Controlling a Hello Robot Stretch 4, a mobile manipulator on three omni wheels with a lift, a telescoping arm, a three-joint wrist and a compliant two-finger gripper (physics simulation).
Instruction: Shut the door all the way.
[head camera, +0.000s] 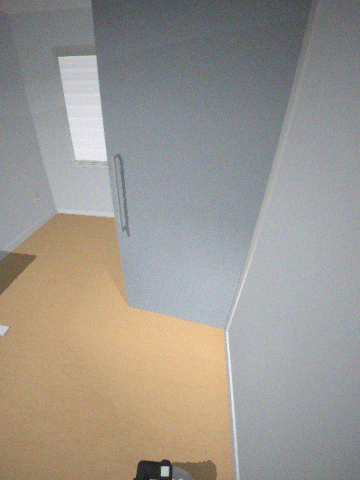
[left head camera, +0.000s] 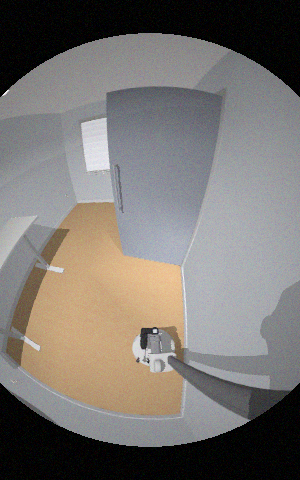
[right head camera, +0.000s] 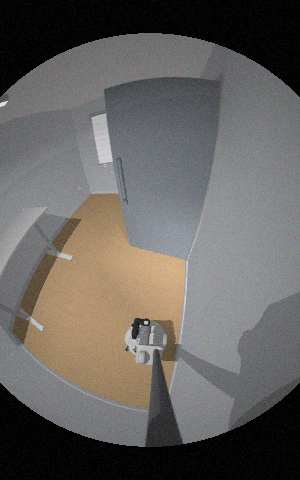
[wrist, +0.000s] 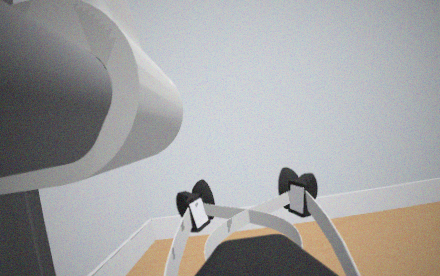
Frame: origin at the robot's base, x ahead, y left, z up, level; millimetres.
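Where they show: gripper, fingertip midpoint: (left head camera: 142, 363) (right head camera: 130, 352) (wrist: 245, 189).
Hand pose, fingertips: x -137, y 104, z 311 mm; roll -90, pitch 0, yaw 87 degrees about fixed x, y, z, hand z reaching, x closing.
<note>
Things, the pixels of their top centre, and the offset from my fingertips. "pt": a spot on its surface instead. Level surfaces: height alone.
- blue-grey door, surface spot: (head camera: 190, 175) (right head camera: 162, 165) (left head camera: 161, 174) pt 1292 mm ahead, 179 mm right, 890 mm up
- long vertical bar handle, surface spot: (head camera: 119, 192) (left head camera: 116, 186) pt 1392 mm ahead, 227 mm left, 741 mm up
- white table, its level: 611 mm up
The blue-grey door (head camera: 190, 175) (left head camera: 160, 175) (right head camera: 165, 165) stands open, swung out into the room, its right edge at the right wall. A long vertical bar handle (head camera: 119, 192) (left head camera: 118, 188) (right head camera: 121, 181) is near its left edge. My gripper (wrist: 245, 189) shows in the wrist view with its two fingertips well apart, open and empty, in front of a plain wall and its baseboard. It is far from the door and handle, close to my base in the head views, where its fingertips are small or hidden.
The right wall (head camera: 310, 260) (left head camera: 250, 200) (right head camera: 250, 200) runs close beside my base (left head camera: 137, 347) (right head camera: 131, 340). A white table (left head camera: 12, 235) (right head camera: 22, 235) with splayed feet stands at the left. A window (head camera: 84, 107) (left head camera: 95, 145) (right head camera: 102, 139) is in the far wall, partly behind the door.
</note>
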